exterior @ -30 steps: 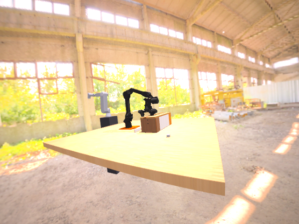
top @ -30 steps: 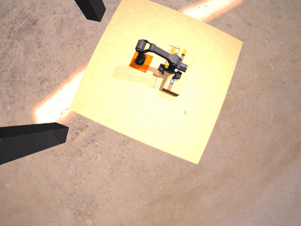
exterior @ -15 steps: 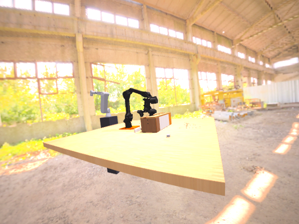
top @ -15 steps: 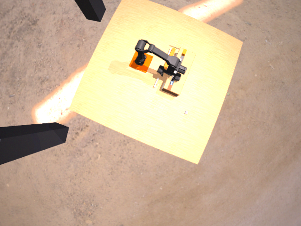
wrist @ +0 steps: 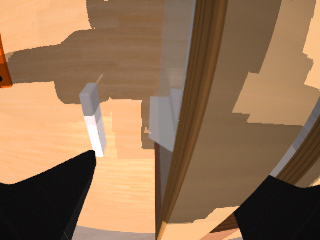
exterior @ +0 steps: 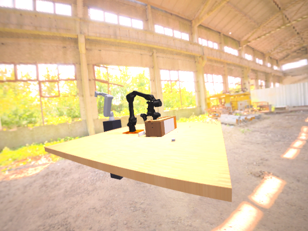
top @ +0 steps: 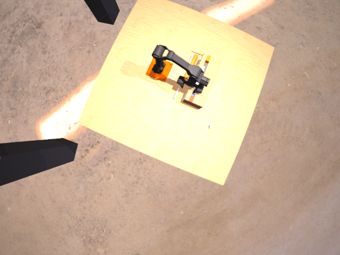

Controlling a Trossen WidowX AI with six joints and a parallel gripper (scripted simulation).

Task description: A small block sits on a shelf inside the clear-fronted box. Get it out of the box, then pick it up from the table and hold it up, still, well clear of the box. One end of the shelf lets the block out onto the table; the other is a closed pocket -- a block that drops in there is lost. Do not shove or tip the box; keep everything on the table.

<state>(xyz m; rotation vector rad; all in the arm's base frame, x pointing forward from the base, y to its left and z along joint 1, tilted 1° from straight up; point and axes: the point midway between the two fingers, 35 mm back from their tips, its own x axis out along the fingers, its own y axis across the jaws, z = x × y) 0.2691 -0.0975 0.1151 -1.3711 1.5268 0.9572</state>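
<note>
My gripper tip is now 4 cm short of the blue-grey block, 3 cm to the left of it and 1 cm above it. Also, from my gripper tip: orange bar: 22 cm to the left, 7 cm below, 3 cm behind; then wooden box: 11 cm to the left, 5 cm ahead, 3 cm below.
</note>
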